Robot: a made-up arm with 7 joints. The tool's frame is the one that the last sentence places. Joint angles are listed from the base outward.
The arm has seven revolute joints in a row. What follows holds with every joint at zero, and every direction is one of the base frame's. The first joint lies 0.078 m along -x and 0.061 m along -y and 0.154 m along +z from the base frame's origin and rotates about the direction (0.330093, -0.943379, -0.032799), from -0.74 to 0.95 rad. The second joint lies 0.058 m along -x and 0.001 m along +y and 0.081 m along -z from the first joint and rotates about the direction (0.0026, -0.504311, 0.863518), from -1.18 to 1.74 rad. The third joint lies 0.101 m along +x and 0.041 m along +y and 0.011 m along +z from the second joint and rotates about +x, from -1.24 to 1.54 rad. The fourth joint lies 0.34 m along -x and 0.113 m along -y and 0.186 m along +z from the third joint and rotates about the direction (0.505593, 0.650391, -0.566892), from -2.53 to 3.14 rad. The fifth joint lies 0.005 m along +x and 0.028 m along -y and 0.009 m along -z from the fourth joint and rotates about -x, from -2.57 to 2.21 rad. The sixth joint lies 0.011 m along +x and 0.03 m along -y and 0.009 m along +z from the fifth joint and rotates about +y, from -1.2 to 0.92 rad. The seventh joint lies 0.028 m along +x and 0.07 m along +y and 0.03 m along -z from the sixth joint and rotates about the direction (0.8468, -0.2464, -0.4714), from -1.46 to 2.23 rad. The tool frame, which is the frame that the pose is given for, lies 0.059 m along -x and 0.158 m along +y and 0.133 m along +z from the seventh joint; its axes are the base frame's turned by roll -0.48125, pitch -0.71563 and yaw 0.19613 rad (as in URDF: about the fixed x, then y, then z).
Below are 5 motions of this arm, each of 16 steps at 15 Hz.
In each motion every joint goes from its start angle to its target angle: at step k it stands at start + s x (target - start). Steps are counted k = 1, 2, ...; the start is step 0. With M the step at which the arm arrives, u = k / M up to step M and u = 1 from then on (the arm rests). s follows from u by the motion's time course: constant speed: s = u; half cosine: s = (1 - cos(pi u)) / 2; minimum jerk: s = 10 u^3 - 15 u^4 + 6 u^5.
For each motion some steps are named. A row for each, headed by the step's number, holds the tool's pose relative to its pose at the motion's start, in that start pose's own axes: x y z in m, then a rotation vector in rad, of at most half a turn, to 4 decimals.
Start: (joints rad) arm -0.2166 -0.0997 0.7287 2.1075 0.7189 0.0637 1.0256
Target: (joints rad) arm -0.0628 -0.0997 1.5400 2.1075 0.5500 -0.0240 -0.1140
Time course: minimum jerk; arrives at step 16
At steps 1, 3, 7, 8, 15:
1: 0.0003 0.0004 -0.0001 -0.0006 0.0012 0.0037
3: 0.0056 0.0094 -0.0022 -0.0124 0.0262 0.0808
7: 0.0255 0.0655 -0.0162 -0.0671 0.1944 0.6415
8: 0.0272 0.0799 -0.0196 -0.0733 0.2481 0.8368
15: 0.0346 0.1093 -0.0231 -0.0154 0.4553 1.6712

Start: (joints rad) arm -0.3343 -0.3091 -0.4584 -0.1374 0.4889 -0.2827 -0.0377
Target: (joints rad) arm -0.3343 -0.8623 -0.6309 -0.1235 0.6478 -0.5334 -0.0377
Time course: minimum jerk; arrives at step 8
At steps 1, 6, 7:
1: 0.0025 0.0005 -0.0005 -0.0017 0.0036 0.0059
6: 0.1214 0.0263 -0.0501 -0.0018 0.1720 0.3589
7: 0.1311 0.0287 -0.0571 0.0087 0.1858 0.3948

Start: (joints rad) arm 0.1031 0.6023 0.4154 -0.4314 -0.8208 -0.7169 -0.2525
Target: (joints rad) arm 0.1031 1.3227 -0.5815 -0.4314 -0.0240 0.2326 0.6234
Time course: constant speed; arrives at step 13
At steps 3, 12, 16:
3: -0.0082 0.0038 0.0125 0.2152 0.1290 0.2992
12: -0.1498 0.0008 0.0585 0.1841 0.1460 1.1128
16: -0.1756 -0.0080 0.0600 0.1324 0.0838 1.1651

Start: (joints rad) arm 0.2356 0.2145 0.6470 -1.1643 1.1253 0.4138 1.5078
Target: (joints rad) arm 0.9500 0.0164 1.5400 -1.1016 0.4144 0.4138 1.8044
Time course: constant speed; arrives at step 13
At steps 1, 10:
1: -0.0057 -0.0224 0.0070 -0.0131 0.0277 -0.1328
10: -0.2214 -0.2472 0.0272 0.1840 0.2290 -1.4185

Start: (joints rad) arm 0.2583 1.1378 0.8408 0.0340 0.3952 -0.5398 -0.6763
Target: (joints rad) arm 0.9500 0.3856 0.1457 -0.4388 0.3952 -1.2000 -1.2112
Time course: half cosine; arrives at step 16
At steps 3, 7, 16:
3: -0.0109 0.0359 -0.0017 -0.1633 -0.0718 0.0801
7: -0.0570 0.1443 -0.0558 -0.7623 -0.3220 0.3940
16: -0.0848 0.1884 -0.2250 -1.7680 -0.6904 1.0041

